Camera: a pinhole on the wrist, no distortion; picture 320 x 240 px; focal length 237.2 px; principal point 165.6 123.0 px. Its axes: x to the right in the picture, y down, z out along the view. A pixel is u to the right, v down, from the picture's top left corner.
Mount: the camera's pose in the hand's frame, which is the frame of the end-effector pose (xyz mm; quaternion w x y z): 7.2 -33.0 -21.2 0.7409 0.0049 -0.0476 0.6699
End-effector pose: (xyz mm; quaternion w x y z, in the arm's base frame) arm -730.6 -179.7 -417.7 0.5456 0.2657 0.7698 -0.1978
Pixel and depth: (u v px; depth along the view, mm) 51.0 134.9 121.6
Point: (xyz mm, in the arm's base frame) -719.6 -316.1 -435.5
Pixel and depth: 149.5 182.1 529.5
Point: -381.8 -577.9 -425.8
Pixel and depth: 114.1 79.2 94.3
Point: -720.6 -267.6 -455.9
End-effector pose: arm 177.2 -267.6 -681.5 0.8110 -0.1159 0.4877 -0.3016
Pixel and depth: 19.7 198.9 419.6
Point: 319.1 -440.9 -222.3
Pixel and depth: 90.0 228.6 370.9
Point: 335.1 -313.3 -302.0
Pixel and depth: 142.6 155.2 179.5
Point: 277.3 -313.7 -553.6
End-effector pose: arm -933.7 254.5 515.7 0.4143 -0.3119 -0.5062 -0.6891
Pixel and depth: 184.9 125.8 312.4
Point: -950.5 541.0 576.3
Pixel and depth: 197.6 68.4 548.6
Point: -986.7 743.5 757.2
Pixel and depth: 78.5 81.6 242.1
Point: -1069.6 474.6 537.3
